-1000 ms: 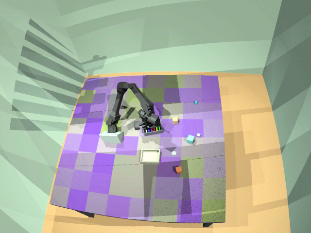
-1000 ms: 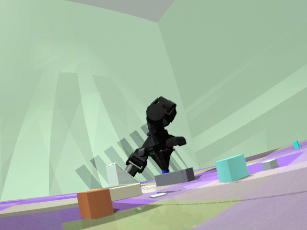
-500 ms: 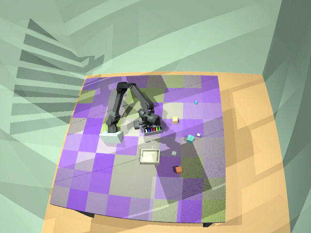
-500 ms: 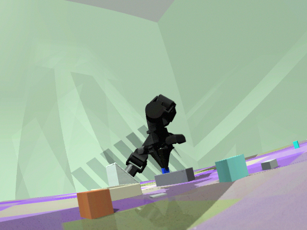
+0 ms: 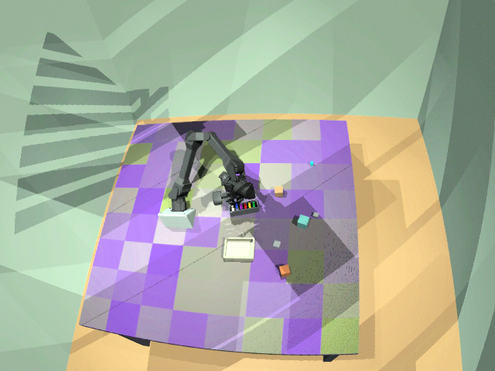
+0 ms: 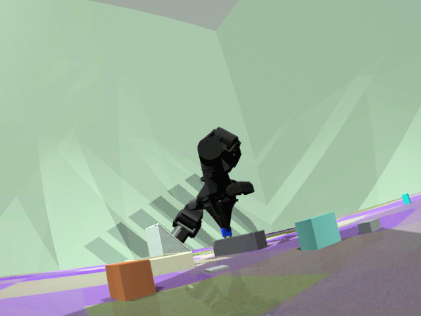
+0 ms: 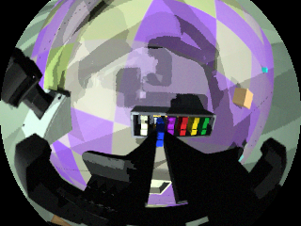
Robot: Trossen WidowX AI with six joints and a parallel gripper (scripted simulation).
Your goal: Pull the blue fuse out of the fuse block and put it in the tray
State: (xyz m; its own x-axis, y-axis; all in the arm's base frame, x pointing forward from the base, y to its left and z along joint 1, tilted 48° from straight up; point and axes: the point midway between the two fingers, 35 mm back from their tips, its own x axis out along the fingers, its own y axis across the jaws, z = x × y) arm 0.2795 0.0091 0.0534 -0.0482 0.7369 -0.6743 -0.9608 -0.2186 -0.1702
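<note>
Right now my gripper tip is 40 mm short of the cream tray, 200 mm to the left of it and 60 mm above it. The rest, counted from my gripper tip: blue fuse (10 mm below); then tan cube (180 mm ahead, 110 mm to the left, 40 mm below); then cyan cube (310 mm ahead, 50 mm to the right, 40 mm below).
</note>
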